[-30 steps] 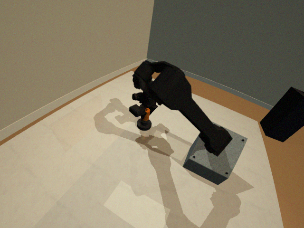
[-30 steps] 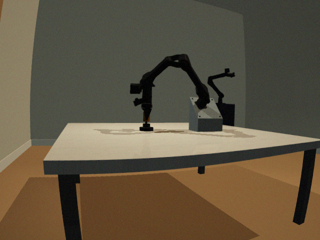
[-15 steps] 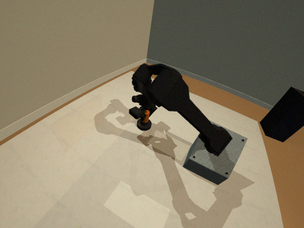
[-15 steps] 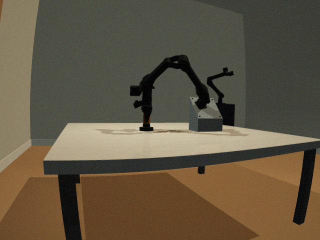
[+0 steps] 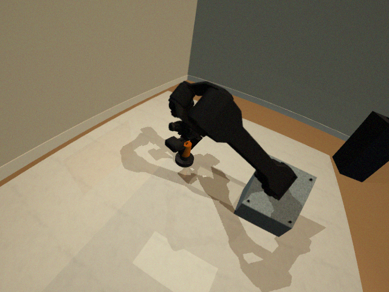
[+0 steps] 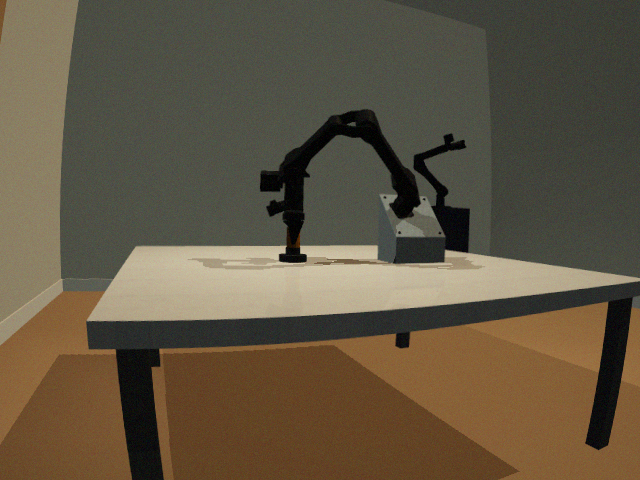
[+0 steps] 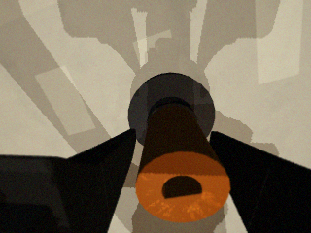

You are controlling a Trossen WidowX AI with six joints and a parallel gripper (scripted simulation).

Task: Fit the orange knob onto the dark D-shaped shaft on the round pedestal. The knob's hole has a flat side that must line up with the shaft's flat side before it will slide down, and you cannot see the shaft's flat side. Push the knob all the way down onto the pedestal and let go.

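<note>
Now: the orange knob 20 mm above my gripper tip. From my gripper tip the other things lie so: pedestal: 20 mm below.
</note>
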